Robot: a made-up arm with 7 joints. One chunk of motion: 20 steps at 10 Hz.
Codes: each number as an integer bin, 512 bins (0 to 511) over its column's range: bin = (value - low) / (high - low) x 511, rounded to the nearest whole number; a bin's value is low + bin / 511 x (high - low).
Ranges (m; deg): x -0.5..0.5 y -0.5..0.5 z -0.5..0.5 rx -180..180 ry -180..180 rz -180..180
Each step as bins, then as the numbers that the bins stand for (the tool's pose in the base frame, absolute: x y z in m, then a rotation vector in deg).
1 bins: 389 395 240 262 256 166
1 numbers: 0.2613 0.2730 -0.0303 4.58 0.35 -63.05
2 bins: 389 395 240 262 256 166
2 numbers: 0.2613 0.2730 -0.0303 4.58 0.35 -63.05
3 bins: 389 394 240 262 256 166
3 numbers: 0.2613 0.2710 -0.0303 4.58 0.35 -63.05
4 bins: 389 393 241 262 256 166
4 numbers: 0.2613 0.2691 -0.0284 4.58 0.35 -63.05
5 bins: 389 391 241 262 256 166
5 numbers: 0.2613 0.2652 -0.0284 4.58 0.35 -63.05
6 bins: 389 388 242 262 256 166
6 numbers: 0.2613 0.2593 -0.0264 4.58 0.35 -63.05
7 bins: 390 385 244 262 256 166
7 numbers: 0.2632 0.2534 -0.0225 4.58 0.35 -63.05
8 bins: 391 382 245 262 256 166
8 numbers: 0.2652 0.2476 -0.0205 4.58 0.35 -63.05
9 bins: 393 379 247 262 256 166
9 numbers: 0.2691 0.2417 -0.0166 4.58 0.35 -63.05
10 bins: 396 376 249 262 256 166
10 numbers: 0.2750 0.2358 -0.0127 4.58 0.35 -63.05
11 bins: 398 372 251 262 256 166
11 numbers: 0.2789 0.2280 -0.0088 4.58 0.35 -63.05
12 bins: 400 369 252 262 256 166
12 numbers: 0.2828 0.2221 -0.0068 4.58 0.35 -63.05
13 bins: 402 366 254 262 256 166
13 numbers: 0.2867 0.2162 -0.0029 4.58 0.35 -63.05
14 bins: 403 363 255 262 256 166
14 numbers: 0.2886 0.2104 -0.0010 4.58 0.35 -63.05
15 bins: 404 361 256 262 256 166
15 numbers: 0.2906 0.2065 0.0010 4.58 0.35 -63.05
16 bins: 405 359 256 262 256 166
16 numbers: 0.2926 0.2025 0.0010 4.58 0.35 -63.05
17 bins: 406 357 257 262 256 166
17 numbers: 0.2945 0.1986 0.0029 4.58 0.35 -63.05
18 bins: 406 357 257 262 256 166
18 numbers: 0.2945 0.1986 0.0029 4.58 0.35 -63.05
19 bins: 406 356 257 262 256 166
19 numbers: 0.2945 0.1967 0.0029 4.58 0.35 -63.05
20 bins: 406 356 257 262 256 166
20 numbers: 0.2945 0.1967 0.0029 4.58 0.35 -63.05
